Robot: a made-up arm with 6 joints.
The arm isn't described. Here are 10 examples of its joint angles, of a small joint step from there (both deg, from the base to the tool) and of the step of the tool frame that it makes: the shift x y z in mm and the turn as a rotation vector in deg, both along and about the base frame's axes.
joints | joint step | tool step
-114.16 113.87 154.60 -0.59 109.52 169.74 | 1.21 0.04 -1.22 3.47 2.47 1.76 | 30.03 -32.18 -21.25 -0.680 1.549 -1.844
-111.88 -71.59 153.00 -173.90 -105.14 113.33 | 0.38 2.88 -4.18 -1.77 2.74 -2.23 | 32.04 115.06 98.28 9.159 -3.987 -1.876
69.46 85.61 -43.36 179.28 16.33 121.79 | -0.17 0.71 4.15 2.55 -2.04 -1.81 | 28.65 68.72 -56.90 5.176 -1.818 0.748
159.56 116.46 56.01 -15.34 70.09 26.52 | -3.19 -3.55 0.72 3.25 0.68 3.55 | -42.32 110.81 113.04 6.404 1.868 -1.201
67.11 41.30 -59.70 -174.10 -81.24 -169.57 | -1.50 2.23 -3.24 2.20 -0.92 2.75 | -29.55 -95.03 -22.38 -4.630 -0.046 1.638
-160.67 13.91 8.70 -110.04 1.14 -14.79 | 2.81 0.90 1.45 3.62 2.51 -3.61 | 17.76 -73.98 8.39 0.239 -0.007 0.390
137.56 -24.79 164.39 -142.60 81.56 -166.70 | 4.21 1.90 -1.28 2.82 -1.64 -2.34 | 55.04 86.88 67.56 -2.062 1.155 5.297
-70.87 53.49 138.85 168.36 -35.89 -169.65 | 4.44 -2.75 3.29 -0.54 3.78 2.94 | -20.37 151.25 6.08 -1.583 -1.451 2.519
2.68 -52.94 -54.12 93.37 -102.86 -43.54 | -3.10 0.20 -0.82 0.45 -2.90 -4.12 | -14.62 -38.25 -16.53 -1.483 -3.178 -5.697
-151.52 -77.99 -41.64 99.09 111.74 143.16 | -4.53 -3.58 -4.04 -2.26 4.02 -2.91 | -10.00 24.97 -49.30 2.737 -2.726 -0.970
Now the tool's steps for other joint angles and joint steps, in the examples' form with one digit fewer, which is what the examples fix.
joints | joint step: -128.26 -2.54 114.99 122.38 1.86 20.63 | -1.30 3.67 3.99 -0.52 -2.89 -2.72
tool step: -15.7 -29.3 -6.3 -1.85 0.63 2.71
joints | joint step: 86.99 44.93 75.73 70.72 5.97 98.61 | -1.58 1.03 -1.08 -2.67 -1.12 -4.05
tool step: 54.4 37.1 -49.1 -2.44 6.45 0.95
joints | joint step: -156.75 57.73 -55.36 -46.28 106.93 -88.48 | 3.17 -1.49 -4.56 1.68 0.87 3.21
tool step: 68.6 -7.2 25.5 3.96 -3.28 4.98
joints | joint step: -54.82 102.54 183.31 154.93 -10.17 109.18 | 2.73 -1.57 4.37 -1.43 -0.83 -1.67
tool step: -55.7 133.0 11.1 -5.23 -4.40 5.77
